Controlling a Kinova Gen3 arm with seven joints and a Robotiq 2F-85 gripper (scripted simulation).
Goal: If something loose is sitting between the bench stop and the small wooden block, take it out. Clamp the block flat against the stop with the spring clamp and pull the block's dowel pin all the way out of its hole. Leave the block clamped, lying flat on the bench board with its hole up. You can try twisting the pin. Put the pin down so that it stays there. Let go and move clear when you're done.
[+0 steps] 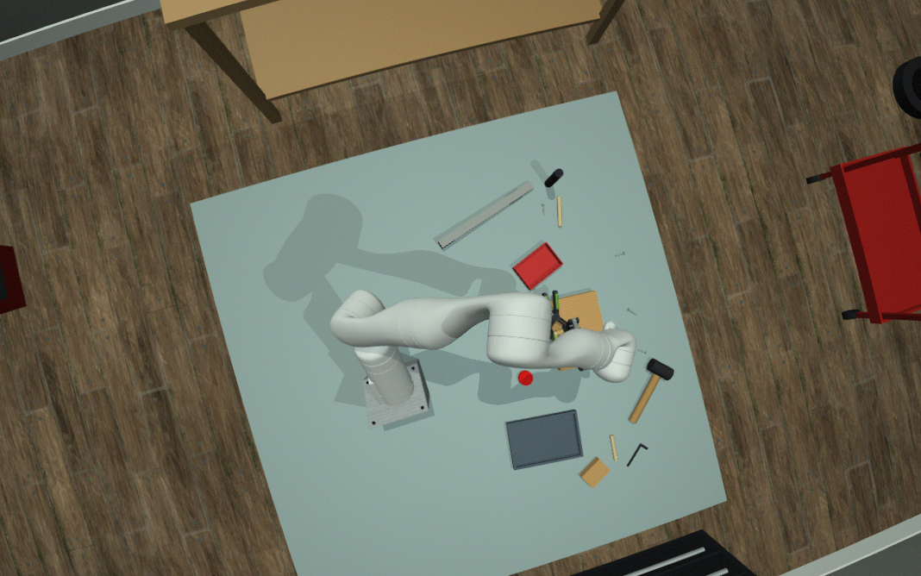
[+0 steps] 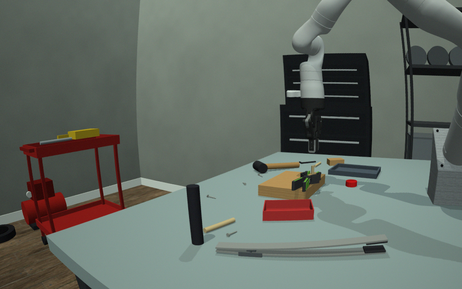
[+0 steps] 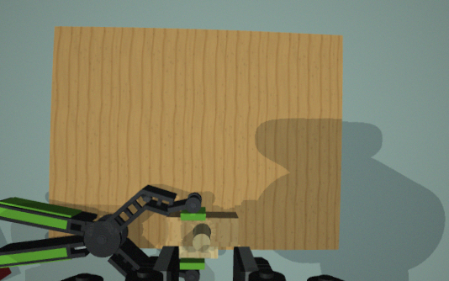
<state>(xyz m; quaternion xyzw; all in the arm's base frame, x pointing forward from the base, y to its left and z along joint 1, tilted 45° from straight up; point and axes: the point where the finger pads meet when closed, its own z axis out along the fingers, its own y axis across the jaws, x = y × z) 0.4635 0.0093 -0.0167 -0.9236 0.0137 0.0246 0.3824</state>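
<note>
My gripper is now 8 cm above the dowel pin. Also, from my hand: red puck 12 cm behind, 9 cm to the right, 13 cm below; then small wooden block 10 cm below; then wooden bench board 6 cm ahead, 12 cm below.
</note>
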